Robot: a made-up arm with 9 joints. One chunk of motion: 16 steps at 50 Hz.
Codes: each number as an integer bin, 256 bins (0 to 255) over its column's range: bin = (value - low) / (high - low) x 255, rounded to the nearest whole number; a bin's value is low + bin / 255 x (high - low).
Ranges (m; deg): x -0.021..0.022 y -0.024..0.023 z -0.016..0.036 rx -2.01..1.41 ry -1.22..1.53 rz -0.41..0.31
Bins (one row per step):
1: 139 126 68 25 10 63
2: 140 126 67 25 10 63
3: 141 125 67 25 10 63
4: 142 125 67 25 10 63
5: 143 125 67 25 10 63
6: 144 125 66 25 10 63
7: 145 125 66 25 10 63
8: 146 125 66 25 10 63
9: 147 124 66 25 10 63
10: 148 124 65 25 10 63
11: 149 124 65 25 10 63
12: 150 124 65 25 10 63
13: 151 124 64 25 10 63
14: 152 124 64 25 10 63
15: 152 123 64 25 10 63
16: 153 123 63 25 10 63
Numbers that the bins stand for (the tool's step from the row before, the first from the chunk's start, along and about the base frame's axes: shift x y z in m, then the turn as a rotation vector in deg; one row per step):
1: 0.00244 -0.00078 -0.00213 -1.675 -1.112 -0.232
2: 0.00261 -0.00078 -0.00234 -1.675 -1.112 -0.232
3: 0.00278 -0.00096 -0.00234 -1.675 -1.112 -0.232
4: 0.00295 -0.00096 -0.00234 -1.675 -1.112 -0.232
5: 0.00311 -0.00096 -0.00234 -1.675 -1.112 -0.232
6: 0.00328 -0.00096 -0.00254 -1.675 -1.112 -0.232
7: 0.00345 -0.00096 -0.00254 -1.675 -1.112 -0.232
8: 0.00362 -0.00096 -0.00254 -1.675 -1.112 -0.232
9: 0.00379 -0.00115 -0.00254 -1.675 -1.112 -0.232
10: 0.00396 -0.00115 -0.00275 -1.675 -1.112 -0.232
11: 0.00413 -0.00115 -0.00275 -1.675 -1.112 -0.232
12: 0.00429 -0.00115 -0.00275 -1.675 -1.112 -0.232
13: 0.00446 -0.00115 -0.00295 -1.675 -1.112 -0.232
14: 0.00463 -0.00115 -0.00295 -1.675 -1.112 -0.232
15: 0.00463 -0.00133 -0.00295 -1.675 -1.112 -0.232
16: 0.00480 -0.00133 -0.00315 -1.675 -1.112 -0.232

